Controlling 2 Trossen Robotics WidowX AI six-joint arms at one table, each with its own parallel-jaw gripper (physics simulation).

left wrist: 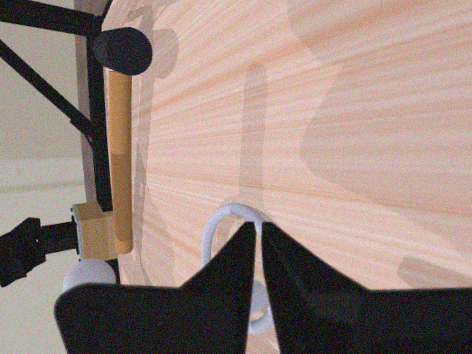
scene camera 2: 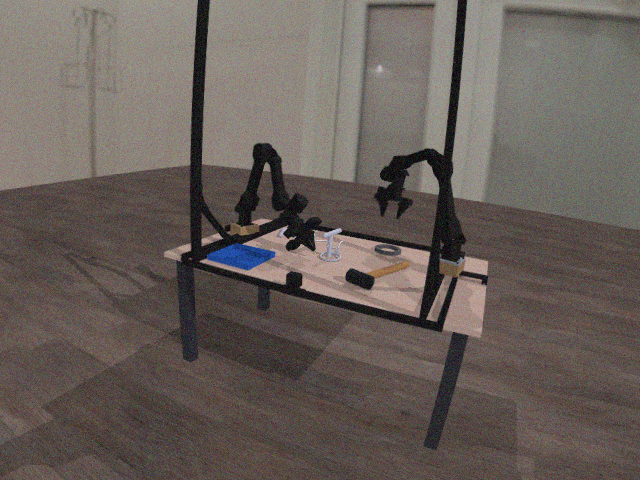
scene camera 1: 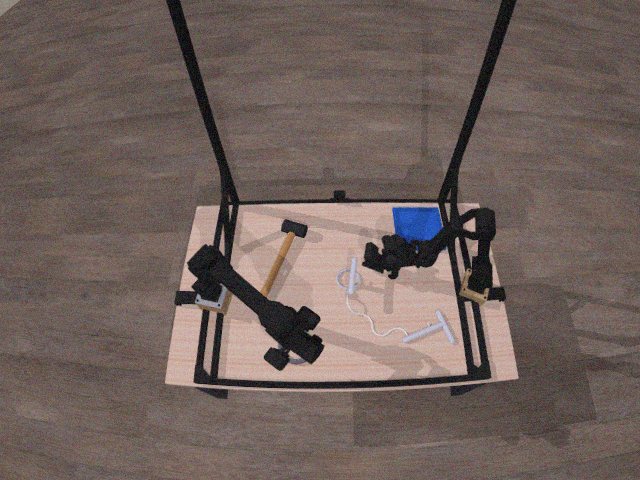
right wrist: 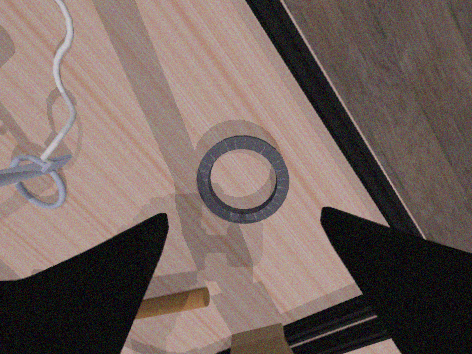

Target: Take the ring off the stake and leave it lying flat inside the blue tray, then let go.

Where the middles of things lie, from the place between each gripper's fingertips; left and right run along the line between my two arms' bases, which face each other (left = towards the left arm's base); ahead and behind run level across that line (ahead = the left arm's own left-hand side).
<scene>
Now: the pale ring (left wrist: 248, 213) 60 mm ahead of my left hand, 50 mm to the right of it and 20 mm below it. From my left hand the other things lie so: white stake (left wrist: 92, 270) 70 mm ahead, 40 mm to the right, 10 mm below; then blue tray (scene camera 1: 419, 223) 240 mm to the left, 160 mm behind, 20 mm below; then hammer (scene camera 1: 293, 229) 280 mm to the right, 50 mm behind, 10 mm below.
I see my right gripper 24 cm past the white stake, 18 cm to the right of it and 12 cm above it. Round my right hand: pale ring 26 cm behind, 17 cm to the left, 13 cm below; then blue tray 48 cm behind, 46 cm to the left, 14 cm below; then hammer 36 cm behind, 6 cm to the right, 12 cm below.
</scene>
